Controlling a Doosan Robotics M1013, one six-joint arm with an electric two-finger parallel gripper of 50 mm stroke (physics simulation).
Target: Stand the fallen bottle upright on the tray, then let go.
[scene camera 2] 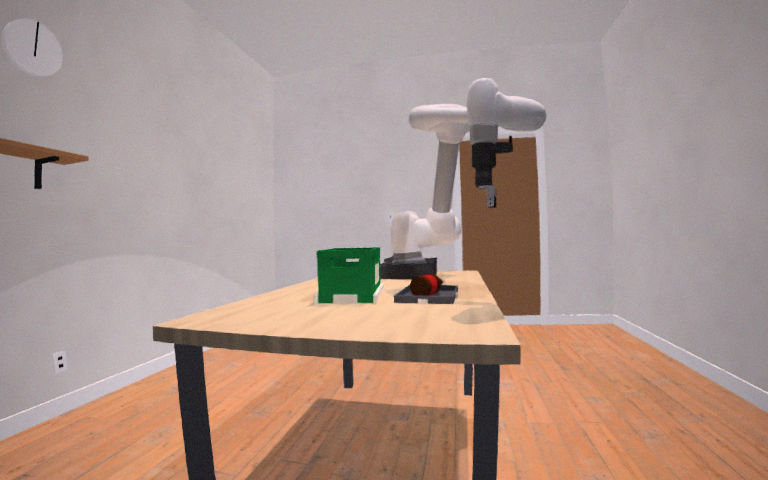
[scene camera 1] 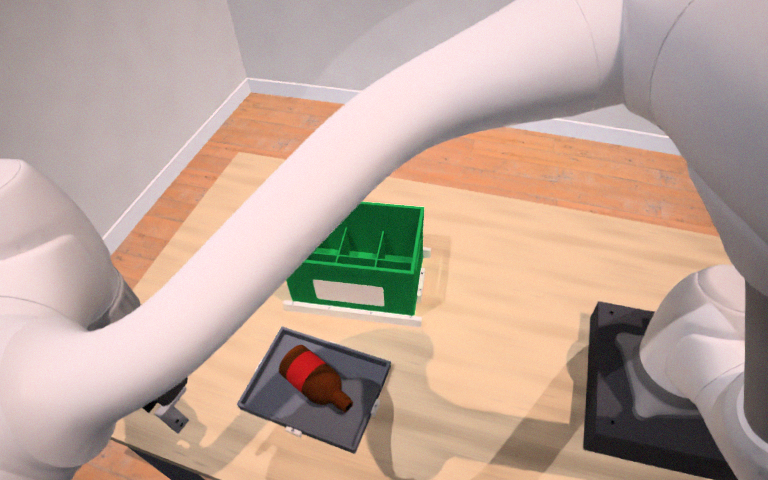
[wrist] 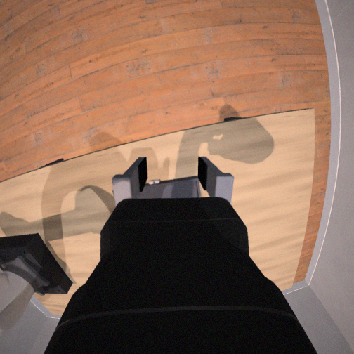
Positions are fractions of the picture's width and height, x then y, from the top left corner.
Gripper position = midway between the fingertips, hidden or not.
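Scene camera 1: brown bottle (scene camera 1: 0.41,0.79), dark grey tray (scene camera 1: 0.36,0.82), my gripper (scene camera 1: 0.22,0.87). Wrist view: dark grey tray (wrist: 0.53,0.54), my gripper (wrist: 0.49,0.47). Brown bottle hidden in the wrist view by my gripper.
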